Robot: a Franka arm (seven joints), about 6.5 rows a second.
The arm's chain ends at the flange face. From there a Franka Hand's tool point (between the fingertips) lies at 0.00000 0.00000 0.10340 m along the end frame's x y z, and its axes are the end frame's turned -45 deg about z.
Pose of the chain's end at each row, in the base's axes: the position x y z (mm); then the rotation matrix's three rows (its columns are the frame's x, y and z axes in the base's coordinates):
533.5, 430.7, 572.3; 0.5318, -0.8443, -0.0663; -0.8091, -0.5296, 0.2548; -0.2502, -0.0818, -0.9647
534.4, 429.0, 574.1; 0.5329, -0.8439, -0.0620; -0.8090, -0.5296, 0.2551; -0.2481, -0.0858, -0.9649
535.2, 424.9, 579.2; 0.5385, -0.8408, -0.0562; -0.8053, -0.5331, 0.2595; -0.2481, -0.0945, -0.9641
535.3, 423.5, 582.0; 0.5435, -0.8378, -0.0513; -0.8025, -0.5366, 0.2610; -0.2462, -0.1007, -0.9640
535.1, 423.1, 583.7; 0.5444, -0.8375, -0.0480; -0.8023, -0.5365, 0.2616; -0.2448, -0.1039, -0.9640
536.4, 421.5, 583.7; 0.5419, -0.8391, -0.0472; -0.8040, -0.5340, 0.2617; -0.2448, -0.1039, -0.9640
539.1, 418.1, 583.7; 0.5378, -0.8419, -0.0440; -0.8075, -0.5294, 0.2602; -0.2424, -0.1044, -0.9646
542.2, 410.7, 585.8; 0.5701, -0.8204, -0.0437; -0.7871, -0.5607, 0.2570; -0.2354, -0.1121, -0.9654
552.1, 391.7, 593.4; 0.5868, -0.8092, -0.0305; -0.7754, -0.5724, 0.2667; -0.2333, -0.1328, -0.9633
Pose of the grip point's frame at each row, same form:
526.6, 457.0, 472.6; 0.9730, -0.2210, -0.0663; -0.1976, -0.9466, 0.2548; -0.1191, -0.2348, -0.9647
528.0, 455.4, 474.3; 0.9735, -0.2199, -0.0620; -0.1976, -0.9465, 0.2551; -0.1148, -0.2361, -0.9649
529.4, 451.7, 479.5; 0.9753, -0.2138, -0.0562; -0.1925, -0.9464, 0.2595; -0.1086, -0.2423, -0.9641
530.0, 450.5, 482.3; 0.9767, -0.2081, -0.0513; -0.1880, -0.9469, 0.2610; -0.1029, -0.2453, -0.9640
530.1, 450.1, 484.0; 0.9772, -0.2073, -0.0480; -0.1879, -0.9467, 0.2616; -0.0996, -0.2466, -0.9640
531.5, 448.6, 484.0; 0.9765, -0.2102, -0.0472; -0.1909, -0.9461, 0.2617; -0.0996, -0.2466, -0.9640
534.6, 445.0, 484.0; 0.9756, -0.2150, -0.0440; -0.1966, -0.9453, 0.2602; -0.0976, -0.2452, -0.9646
537.7, 437.3, 486.0; 0.9832, -0.1770, -0.0437; -0.1601, -0.9530, 0.2570; -0.0872, -0.2457, -0.9654
548.9, 419.3, 493.8; 0.9871, -0.1573, -0.0305; -0.1435, -0.9530, 0.2667; -0.0711, -0.2589, -0.9633

